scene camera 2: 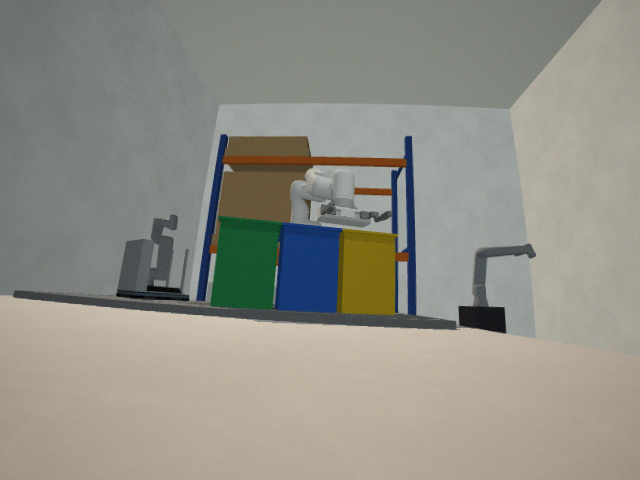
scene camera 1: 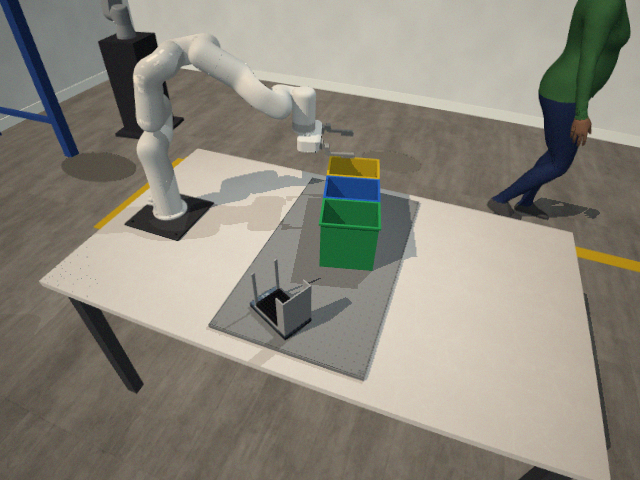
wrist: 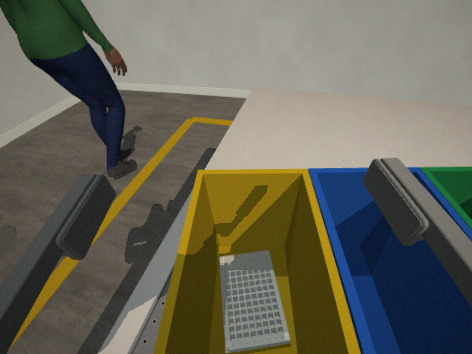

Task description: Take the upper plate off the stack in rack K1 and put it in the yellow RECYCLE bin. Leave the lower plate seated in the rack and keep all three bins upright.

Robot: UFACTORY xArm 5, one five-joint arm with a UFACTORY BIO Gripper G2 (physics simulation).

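Places are measured from the arm's base along level axes (x ahead, y left, z up), in centimetres.
Pixels of known places: hand, its tool point: (scene camera 2: pixel 358 212) (scene camera 1: pixel 347 143) (wrist: pixel 237 206); arm's base, origin of its link: (scene camera 1: pixel 170 210).
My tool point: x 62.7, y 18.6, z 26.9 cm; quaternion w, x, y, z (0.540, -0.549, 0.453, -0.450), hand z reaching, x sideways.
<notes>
Ahead of a thing's pixels: the offset from my tool point to its middle. Level surfaces: height alone.
A light grey gridded plate @[dx +2.9, dy -0.3, dz -25.3 cm] (wrist: pixel 255 305) lies low inside the yellow bin @[dx +2.9, dy -0.5, dz -17.3 cm] (scene camera 1: pixel 356 166) (scene camera 2: pixel 368 273) (wrist: pixel 325 260), slightly turned. My gripper (scene camera 1: pixel 348 144) (scene camera 2: pixel 354 212) (wrist: pixel 245 207) is open and empty, above the yellow bin, with its fingers spread wider than the bin in the wrist view. The blue bin @[dx +4.7, dy -13.6, dz -17.3 cm] (scene camera 1: pixel 356 188) (scene camera 2: pixel 310 268) (wrist: pixel 370 300) and green bin @[dx +6.4, dy -26.5, dz -17.3 cm] (scene camera 1: pixel 347 248) (scene camera 2: pixel 245 266) stand upright in a row with the yellow one. Rack K1 @[dx -7.7, dy -54.6, dz -18.8 cm] (scene camera 1: pixel 295 310) (scene camera 2: pixel 135 266) stands upright, with a black gridded plate @[dx -6.9, dy -55.2, dz -23.6 cm] (scene camera 1: pixel 268 305) low inside it, partly hidden by the rack's panel.
The bins and rack stand on a grey mat @[dz -26.3 cm] (scene camera 1: pixel 341 330) on the white table @[dz -27.6 cm] (scene camera 1: pixel 475 310). A person in a green top (scene camera 1: pixel 584 67) (wrist: pixel 50 30) walks beyond the table. Tall shelving with blue posts (scene camera 2: pixel 410 227) and a second arm on a black pedestal (scene camera 2: pixel 481 317) stand in the background.
</notes>
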